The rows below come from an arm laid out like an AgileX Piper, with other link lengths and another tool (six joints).
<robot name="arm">
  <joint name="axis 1" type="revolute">
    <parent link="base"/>
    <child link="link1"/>
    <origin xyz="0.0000 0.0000 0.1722" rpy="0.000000 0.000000 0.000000"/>
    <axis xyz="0 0 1"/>
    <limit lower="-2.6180" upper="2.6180"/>
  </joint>
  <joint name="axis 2" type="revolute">
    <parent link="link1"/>
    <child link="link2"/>
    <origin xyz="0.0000 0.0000 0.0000" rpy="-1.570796 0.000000 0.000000"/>
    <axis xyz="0 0 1"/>
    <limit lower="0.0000" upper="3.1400"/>
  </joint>
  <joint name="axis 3" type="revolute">
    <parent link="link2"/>
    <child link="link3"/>
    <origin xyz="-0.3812 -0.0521 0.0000" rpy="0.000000 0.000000 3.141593"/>
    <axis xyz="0 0 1"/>
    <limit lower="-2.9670" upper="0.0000"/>
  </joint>
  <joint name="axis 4" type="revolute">
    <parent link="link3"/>
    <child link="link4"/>
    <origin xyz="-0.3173 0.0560 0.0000" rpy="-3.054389 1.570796 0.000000"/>
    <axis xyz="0 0 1"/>
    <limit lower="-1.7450" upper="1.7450"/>
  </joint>
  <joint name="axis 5" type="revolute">
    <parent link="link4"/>
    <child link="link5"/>
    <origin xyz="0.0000 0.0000 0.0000" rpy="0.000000 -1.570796 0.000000"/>
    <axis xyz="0 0 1"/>
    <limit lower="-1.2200" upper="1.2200"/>
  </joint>
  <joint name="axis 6" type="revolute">
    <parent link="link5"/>
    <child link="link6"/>
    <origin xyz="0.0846 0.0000 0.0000" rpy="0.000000 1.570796 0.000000"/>
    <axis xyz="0 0 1"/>
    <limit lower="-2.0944" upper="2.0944"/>
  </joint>
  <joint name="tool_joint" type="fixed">
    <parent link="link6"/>
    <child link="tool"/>
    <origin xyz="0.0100 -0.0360 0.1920" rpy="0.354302 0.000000 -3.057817"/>
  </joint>
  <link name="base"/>
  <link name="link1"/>
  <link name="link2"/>
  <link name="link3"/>
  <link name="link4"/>
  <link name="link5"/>
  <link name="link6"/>
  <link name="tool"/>
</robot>
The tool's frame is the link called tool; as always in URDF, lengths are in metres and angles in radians.
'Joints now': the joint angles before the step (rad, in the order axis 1, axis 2, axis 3, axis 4, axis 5, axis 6). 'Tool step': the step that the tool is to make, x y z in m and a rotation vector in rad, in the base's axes. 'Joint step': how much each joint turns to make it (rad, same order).
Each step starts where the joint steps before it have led.
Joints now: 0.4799 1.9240 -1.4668 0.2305 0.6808 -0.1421
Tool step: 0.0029 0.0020 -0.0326 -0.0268 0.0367 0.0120
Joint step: -0.0001 0.0551 -0.0079 -0.0001 -0.0003 -0.0140
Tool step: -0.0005 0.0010 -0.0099 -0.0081 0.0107 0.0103
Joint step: 0.0000 0.0152 0.0002 0.0045 -0.0001 -0.0139
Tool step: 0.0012 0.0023 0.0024 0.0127 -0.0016 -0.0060
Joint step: 0.0001 -0.0001 -0.0028 0.0120 -0.0045 0.0001
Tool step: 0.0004 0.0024 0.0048 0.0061 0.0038 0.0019
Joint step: 0.0000 0.0001 -0.0154 0.0065 0.0166 -0.0009
